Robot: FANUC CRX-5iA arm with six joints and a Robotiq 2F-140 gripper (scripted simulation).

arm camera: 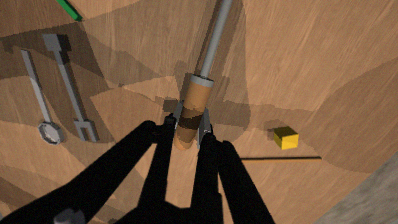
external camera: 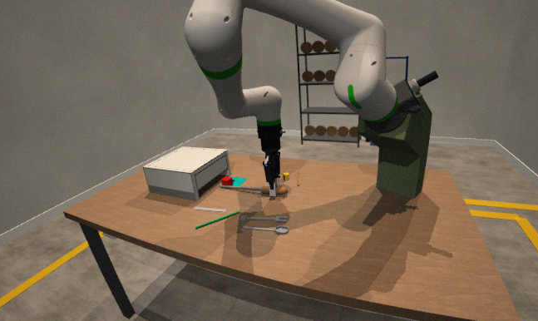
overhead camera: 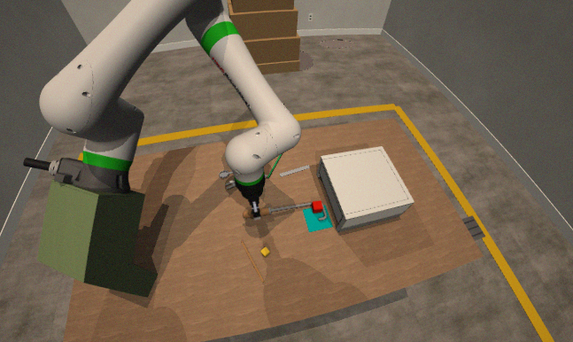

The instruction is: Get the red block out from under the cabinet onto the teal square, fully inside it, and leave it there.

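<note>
My gripper is now 16 cm to the left of the yellow cube, 3 cm above it and 2 cm short of it. From my hand the other things lie so: red block: 25 cm ahead, 2 cm below; then fork: 18 cm to the left, 4 cm behind, 3 cm below; then spoon: 22 cm to the left, 11 cm behind, 3 cm below.
</note>
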